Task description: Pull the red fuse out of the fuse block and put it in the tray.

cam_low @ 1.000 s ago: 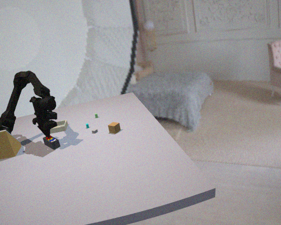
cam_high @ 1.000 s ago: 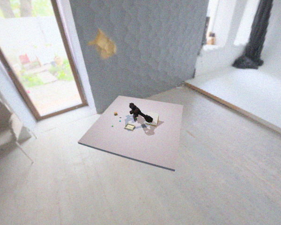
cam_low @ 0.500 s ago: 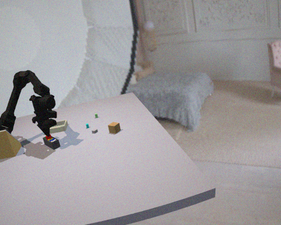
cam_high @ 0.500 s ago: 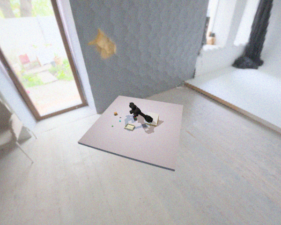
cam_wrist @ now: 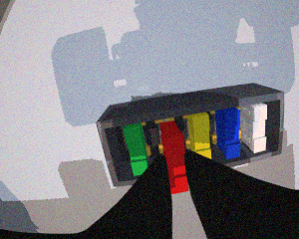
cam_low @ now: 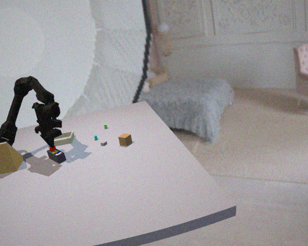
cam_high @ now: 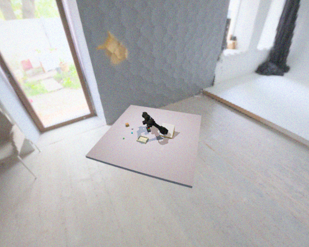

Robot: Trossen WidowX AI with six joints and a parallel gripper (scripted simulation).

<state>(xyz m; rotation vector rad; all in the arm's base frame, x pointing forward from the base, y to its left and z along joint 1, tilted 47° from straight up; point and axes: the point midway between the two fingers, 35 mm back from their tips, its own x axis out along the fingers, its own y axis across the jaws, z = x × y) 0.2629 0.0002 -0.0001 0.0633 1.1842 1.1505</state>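
The yellow fuse is 1 cm ahead of my gripper tip, 1 cm to the right of it and 3 cm below it. From my gripper tip the other things lie so: red fuse (1 cm below); then green fuse (1 cm behind, 1 cm to the left, 3 cm below); then blue fuse (2 cm ahead, 3 cm to the right, 3 cm below).
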